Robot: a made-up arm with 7 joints. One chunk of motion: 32 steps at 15 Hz.
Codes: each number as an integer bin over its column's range. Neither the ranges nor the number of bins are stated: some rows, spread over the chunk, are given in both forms.
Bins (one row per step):
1: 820 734 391 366 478 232 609
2: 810 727 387 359 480 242 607
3: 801 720 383 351 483 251 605
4: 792 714 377 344 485 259 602
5: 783 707 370 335 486 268 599
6: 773 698 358 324 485 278 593
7: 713 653 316 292 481 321 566
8: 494 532 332 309 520 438 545
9: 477 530 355 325 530 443 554
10: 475 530 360 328 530 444 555
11: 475 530 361 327 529 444 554
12: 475 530 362 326 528 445 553
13: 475 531 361 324 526 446 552
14: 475 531 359 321 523 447 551
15: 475 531 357 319 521 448 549
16: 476 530 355 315 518 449 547
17: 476 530 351 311 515 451 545
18: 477 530 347 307 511 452 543
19: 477 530 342 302 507 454 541
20: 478 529 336 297 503 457 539
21: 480 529 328 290 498 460 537
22: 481 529 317 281 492 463 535
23: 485 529 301 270 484 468 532
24: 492 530 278 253 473 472 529
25: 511 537 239 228 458 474 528
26: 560 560 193 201 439 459 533
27: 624 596 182 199 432 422 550
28: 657 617 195 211 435 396 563
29: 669 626 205 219 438 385 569
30: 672 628 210 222 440 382 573
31: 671 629 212 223 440 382 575
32: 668 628 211 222 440 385 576
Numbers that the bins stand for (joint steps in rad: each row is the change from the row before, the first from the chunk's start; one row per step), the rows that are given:
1: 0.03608 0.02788 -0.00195 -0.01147 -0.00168 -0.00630 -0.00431
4: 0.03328 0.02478 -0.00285 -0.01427 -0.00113 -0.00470 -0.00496
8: 0.00345 -0.00346 -0.00573 -0.01872 0.00160 0.00587 -0.01026
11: 0.00155 -0.00377 -0.00387 -0.01643 0.00230 0.00622 -0.00943
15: 0.00155 -0.00361 -0.00413 -0.01745 0.00168 0.00646 -0.00989
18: 0.00175 -0.00377 -0.00477 -0.01897 0.00090 0.00669 -0.01045
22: 0.00215 -0.00392 -0.00669 -0.02228 -0.00059 0.00734 -0.01120
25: 0.00515 -0.00268 -0.01169 -0.02902 -0.00324 0.00799 -0.01185
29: 0.02097 0.01113 -0.01387 -0.03016 -0.00480 0.00274 -0.00803
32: 0.02087 0.01144 -0.01348 -0.02978 -0.00465 0.00274 -0.00738
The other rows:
2: 0.03508 0.02680 -0.00221 -0.01236 -0.00152 -0.00571 -0.00449
3: 0.03418 0.02571 -0.00246 -0.01338 -0.00129 -0.00518 -0.00468
5: 0.03238 0.02369 -0.00330 -0.01541 -0.00105 -0.00417 -0.00524
6: 0.03138 0.02230 -0.00407 -0.01681 -0.00113 -0.00358 -0.00580
7: 0.02537 0.01532 -0.00676 -0.02088 -0.00144 -0.00104 -0.00831
9: 0.00175 -0.00377 -0.00426 -0.01668 0.00238 0.00616 -0.00943
10: 0.00155 -0.00377 -0.00394 -0.01630 0.00238 0.00622 -0.00933
12: 0.00155 -0.00377 -0.00381 -0.01656 0.00223 0.00628 -0.00952
13: 0.00155 -0.00361 -0.00387 -0.01681 0.00207 0.00634 -0.00961
14: 0.00155 -0.00361 -0.00400 -0.01719 0.00183 0.00640 -0.00971
16: 0.00165 -0.00377 -0.00426 -0.01795 0.00144 0.00652 -0.01008
17: 0.00165 -0.00377 -0.00451 -0.01846 0.00121 0.00664 -0.01026
19: 0.00175 -0.00377 -0.00509 -0.01961 0.00059 0.00681 -0.01064
20: 0.00185 -0.00392 -0.00547 -0.02024 0.00027 0.00699 -0.01082
21: 0.00205 -0.00392 -0.00599 -0.02113 -0.00012 0.00717 -0.01101
23: 0.00255 -0.00392 -0.00772 -0.02368 -0.00121 0.00764 -0.01147
24: 0.00325 -0.00377 -0.00919 -0.02584 -0.00207 0.00788 -0.01175
26: 0.01006 0.00089 -0.01464 -0.03245 -0.00472 0.00711 -0.01138
27: 0.01646 0.00647 -0.01534 -0.03270 -0.00527 0.00492 -0.00980
28: 0.01977 0.00973 -0.01451 -0.03118 -0.00504 0.00339 -0.00859
30: 0.02127 0.01144 -0.01355 -0.02978 -0.00465 0.00256 -0.00766
31: 0.02117 0.01159 -0.01342 -0.02965 -0.00465 0.00256 -0.00747

